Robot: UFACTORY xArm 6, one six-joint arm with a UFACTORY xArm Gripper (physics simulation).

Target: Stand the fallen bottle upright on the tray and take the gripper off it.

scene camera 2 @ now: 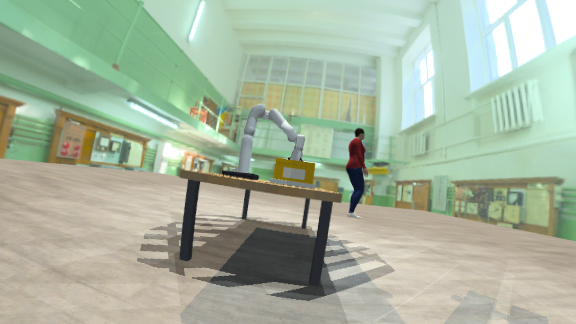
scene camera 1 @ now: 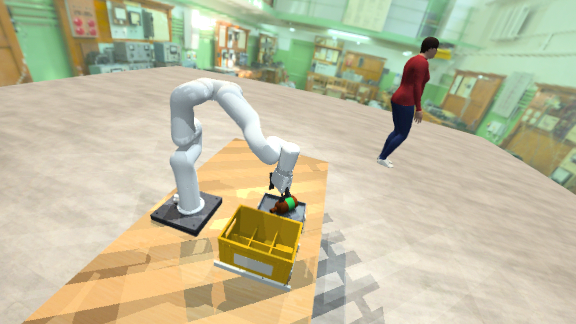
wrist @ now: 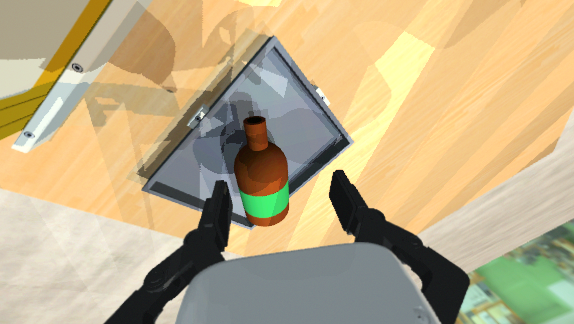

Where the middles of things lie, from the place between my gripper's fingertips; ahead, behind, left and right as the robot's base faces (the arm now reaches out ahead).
Labels:
Now: the brown bottle [wrist: 260,167] 90 mm below my hand, 50 mm ahead of it and 40 mm to the left of it.

